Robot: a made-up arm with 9 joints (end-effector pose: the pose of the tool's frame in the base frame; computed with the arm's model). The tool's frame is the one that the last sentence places. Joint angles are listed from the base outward.
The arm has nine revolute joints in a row. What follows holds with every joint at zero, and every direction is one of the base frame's. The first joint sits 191.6 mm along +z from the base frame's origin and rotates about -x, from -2.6 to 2.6 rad. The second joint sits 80.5 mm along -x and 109.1 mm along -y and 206.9 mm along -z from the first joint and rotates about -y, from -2.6 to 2.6 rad. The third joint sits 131.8 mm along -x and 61.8 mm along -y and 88.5 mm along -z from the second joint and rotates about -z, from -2.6 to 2.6 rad. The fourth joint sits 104.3 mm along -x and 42.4 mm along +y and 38.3 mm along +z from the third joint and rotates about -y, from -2.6 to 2.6 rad. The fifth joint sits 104.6 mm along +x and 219.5 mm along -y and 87.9 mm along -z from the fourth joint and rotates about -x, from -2.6 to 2.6 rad. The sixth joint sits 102.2 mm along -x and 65.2 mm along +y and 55.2 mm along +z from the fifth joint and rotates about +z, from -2.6 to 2.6 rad. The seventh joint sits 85.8 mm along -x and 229.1 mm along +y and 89.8 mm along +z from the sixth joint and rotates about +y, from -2.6 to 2.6 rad. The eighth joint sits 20.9 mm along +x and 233.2 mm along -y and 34.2 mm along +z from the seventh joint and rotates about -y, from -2.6 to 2.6 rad. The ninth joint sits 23.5 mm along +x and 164.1 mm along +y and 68.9 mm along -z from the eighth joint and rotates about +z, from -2.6 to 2.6 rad. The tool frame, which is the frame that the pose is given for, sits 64.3 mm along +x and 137 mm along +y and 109.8 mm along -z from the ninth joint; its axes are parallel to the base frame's.
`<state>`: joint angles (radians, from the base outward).
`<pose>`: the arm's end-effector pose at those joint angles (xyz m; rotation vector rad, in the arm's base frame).
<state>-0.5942 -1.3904 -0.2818 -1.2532 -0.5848 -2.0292 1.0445 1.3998 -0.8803</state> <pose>-0.3181 -0.4703 -0.1231 -2.4144 0.5429 -0.2781</pose>
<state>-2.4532 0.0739 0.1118 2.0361 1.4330 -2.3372 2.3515 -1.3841 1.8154</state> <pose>-0.4190 0.3038 0.3034 0.0641 2.9680 0.3641</pose>
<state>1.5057 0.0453 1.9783 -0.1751 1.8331 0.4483 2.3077 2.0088 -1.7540</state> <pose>-0.4301 -0.4510 0.0659 1.1584 0.2104 1.6047</pose>
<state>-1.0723 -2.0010 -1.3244 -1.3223 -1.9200 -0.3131 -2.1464 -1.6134 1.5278</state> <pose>-0.0760 0.2404 -0.0692 -1.6123 -2.2472 -0.7415</pose>
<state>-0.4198 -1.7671 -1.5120 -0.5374 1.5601 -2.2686 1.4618 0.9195 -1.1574</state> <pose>-0.2598 -0.0618 -0.2009 -0.1217 0.8860 -1.0995</pose>
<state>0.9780 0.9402 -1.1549 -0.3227 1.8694 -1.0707 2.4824 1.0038 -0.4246</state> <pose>0.4144 -0.5915 0.3267 -1.1446 -1.7430 -0.4571</pose>
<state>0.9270 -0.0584 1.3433 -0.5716 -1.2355 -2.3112 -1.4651 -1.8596 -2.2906</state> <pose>-0.3242 -0.3255 0.1755 -0.4962 -1.3318 0.3078</pose>
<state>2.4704 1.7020 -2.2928 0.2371 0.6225 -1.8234 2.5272 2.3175 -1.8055</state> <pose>0.1315 -0.0691 0.3315 -0.7312 -0.8304 0.8544</pose>
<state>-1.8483 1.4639 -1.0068 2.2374 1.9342 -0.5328 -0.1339 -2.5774 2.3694</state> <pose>-0.2806 0.2523 0.3632 -0.3544 -3.0181 -0.2716</pose>
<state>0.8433 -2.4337 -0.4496 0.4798 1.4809 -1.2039 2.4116 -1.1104 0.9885</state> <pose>-0.1774 -0.1187 0.0727 -1.0121 -0.8944 2.6917</pose>
